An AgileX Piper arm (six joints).
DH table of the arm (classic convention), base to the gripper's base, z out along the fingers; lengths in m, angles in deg. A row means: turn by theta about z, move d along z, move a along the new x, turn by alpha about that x. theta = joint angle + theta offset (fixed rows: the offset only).
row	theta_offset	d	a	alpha
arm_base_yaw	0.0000	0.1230	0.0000	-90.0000
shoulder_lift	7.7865	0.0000	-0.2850	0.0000
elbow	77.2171	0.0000	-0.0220	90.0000
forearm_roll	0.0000	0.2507	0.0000	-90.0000
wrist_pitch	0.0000	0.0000	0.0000	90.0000
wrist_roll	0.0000	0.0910	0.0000	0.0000
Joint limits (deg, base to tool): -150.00..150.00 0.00..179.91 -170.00..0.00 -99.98..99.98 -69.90..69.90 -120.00..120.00
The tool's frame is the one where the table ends.
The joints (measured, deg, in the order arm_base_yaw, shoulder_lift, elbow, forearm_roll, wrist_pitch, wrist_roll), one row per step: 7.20 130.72 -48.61 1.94 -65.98 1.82; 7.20 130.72 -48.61 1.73 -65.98 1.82; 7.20 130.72 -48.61 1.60 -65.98 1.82; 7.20 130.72 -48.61 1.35 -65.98 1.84; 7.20 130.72 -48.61 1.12 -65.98 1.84; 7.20 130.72 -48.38 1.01 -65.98 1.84; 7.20 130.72 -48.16 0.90 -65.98 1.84; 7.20 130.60 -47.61 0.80 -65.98 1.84; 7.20 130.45 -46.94 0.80 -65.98 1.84; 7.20 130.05 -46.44 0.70 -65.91 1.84; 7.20 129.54 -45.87 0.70 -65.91 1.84; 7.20 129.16 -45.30 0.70 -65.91 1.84; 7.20 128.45 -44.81 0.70 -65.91 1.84; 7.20 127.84 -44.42 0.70 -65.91 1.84; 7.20 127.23 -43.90 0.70 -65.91 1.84; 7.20 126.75 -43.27 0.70 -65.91 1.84
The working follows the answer.
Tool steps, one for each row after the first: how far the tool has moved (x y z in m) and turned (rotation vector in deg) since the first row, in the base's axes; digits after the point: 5 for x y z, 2 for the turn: -0.00003 0.00030 0.00000 -0.05 -0.01 0.20; -0.00005 0.00049 0.00000 -0.08 -0.01 0.33; -0.00008 0.00085 0.00001 -0.11 -0.01 0.57; -0.00012 0.00118 0.00001 -0.16 -0.02 0.80; -0.00116 0.00121 -0.00066 -0.21 0.20 0.90; -0.00216 0.00125 -0.00129 -0.26 0.42 1.01; -0.00450 0.00110 -0.00207 -0.33 0.84 1.11; -0.00733 0.00074 -0.00298 -0.39 1.36 1.11; -0.00915 0.00066 -0.00189 -0.43 1.53 1.21; -0.01112 0.00041 -0.00018 -0.44 1.59 1.21; -0.01325 0.00014 0.00067 -0.46 1.78 1.21; -0.01466 -0.00004 0.00385 -0.44 1.56 1.21; -0.01576 -0.00018 0.00665 -0.41 1.34 1.21; -0.01747 -0.00039 0.00906 -0.40 1.25 1.21; -0.01983 -0.00069 0.01032 -0.42 1.40 1.21
Tool pose at each row, in the base's axes (x y z in m, rotation vector in deg; rounded; the steps above come from the unrounded poses): 0.37743 0.04484 0.05476 -2.77 101.16 5.55; 0.37740 0.04515 0.05476 -2.98 101.16 5.66; 0.37738 0.04533 0.05476 -3.11 101.15 5.73; 0.37734 0.04570 0.05477 -3.35 101.15 5.87; 0.37731 0.04603 0.05477 -3.59 101.14 5.99; 0.37627 0.04606 0.05410 -3.71 101.37 6.03; 0.37527 0.04609 0.05347 -3.83 101.58 6.07; 0.37293 0.04594 0.05269 -3.96 102.01 6.10; 0.37009 0.04558 0.05178 -3.98 102.53 6.07; 0.36828 0.04550 0.05287 -4.09 102.69 6.11; 0.36631 0.04525 0.05458 -4.09 102.75 6.11; 0.36417 0.04498 0.05543 -4.10 102.94 6.09; 0.36276 0.04480 0.05861 -4.09 102.72 6.11; 0.36166 0.04467 0.06141 -4.08 102.51 6.12; 0.35995 0.04445 0.06382 -4.08 102.42 6.13; 0.35760 0.04415 0.06508 -4.09 102.56 6.12

